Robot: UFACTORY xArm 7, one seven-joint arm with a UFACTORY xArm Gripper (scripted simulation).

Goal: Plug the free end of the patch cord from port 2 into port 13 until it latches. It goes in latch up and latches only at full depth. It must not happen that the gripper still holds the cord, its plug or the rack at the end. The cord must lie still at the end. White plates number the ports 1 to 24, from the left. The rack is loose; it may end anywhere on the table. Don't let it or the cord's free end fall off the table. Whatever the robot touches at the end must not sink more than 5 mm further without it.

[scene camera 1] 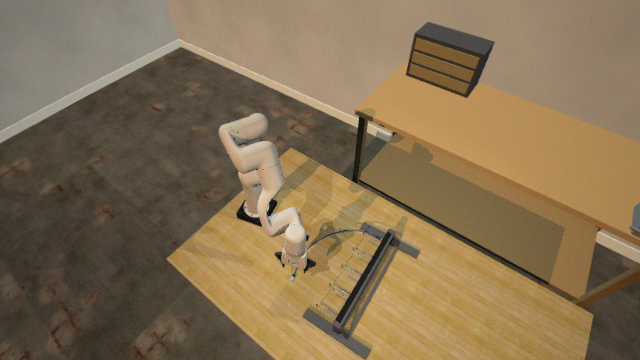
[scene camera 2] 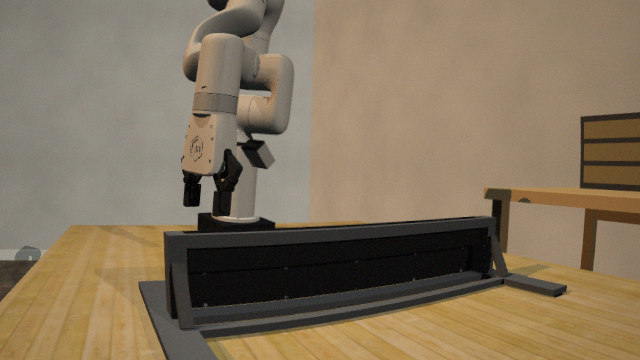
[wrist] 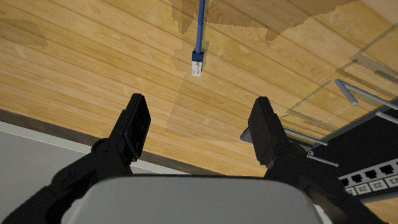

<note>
I see my gripper (scene camera 2: 205, 211).
My gripper shows as well in the wrist view (wrist: 199, 108).
</note>
